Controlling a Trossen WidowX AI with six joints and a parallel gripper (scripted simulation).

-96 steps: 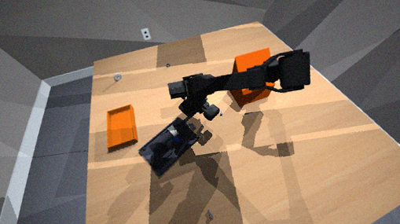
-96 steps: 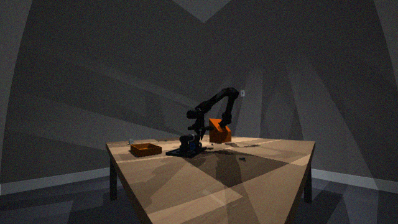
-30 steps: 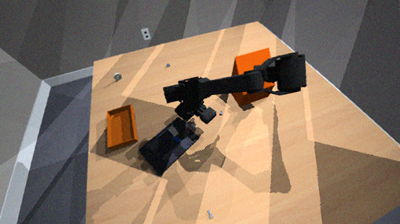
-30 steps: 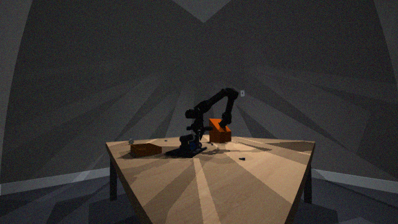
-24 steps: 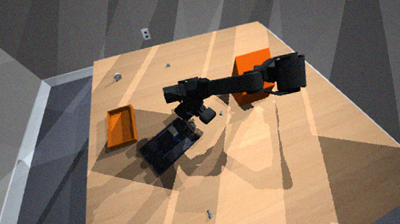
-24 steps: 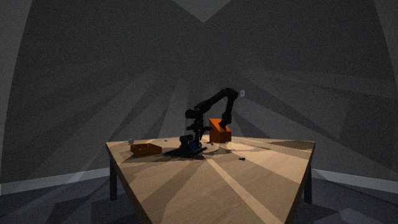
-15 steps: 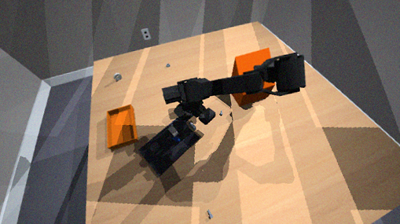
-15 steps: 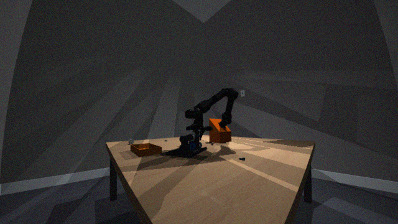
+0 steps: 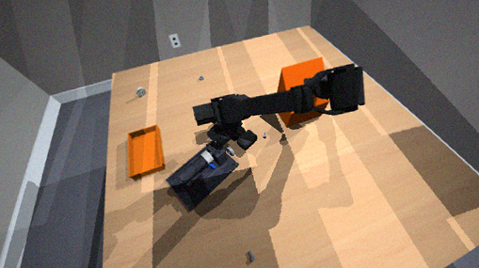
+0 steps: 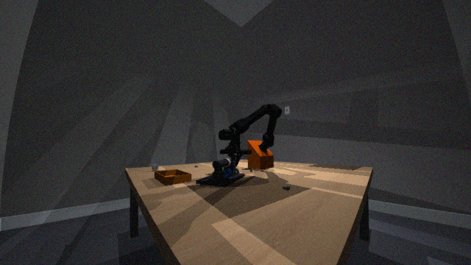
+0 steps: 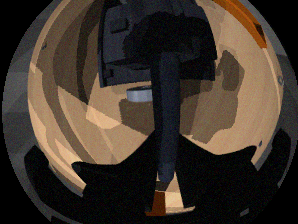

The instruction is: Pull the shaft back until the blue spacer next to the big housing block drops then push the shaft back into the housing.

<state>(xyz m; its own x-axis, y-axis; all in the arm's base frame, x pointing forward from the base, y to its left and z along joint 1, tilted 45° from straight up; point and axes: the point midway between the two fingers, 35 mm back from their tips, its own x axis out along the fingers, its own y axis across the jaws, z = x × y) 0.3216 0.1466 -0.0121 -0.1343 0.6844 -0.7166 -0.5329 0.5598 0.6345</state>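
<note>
Now: the shaft 6 cm ahead of my gripper tip, 4 cm to the left of it and 3 cm above it. From my gripper tip the other things lie so: orange tray (35 cm ahead, 5 cm to the right, 4 cm below); white spacer ring (11 cm ahead, 7 cm to the left, 3 cm above); blue spacer (11 cm ahead, 8 cm to the left, 2 cm below).
</note>
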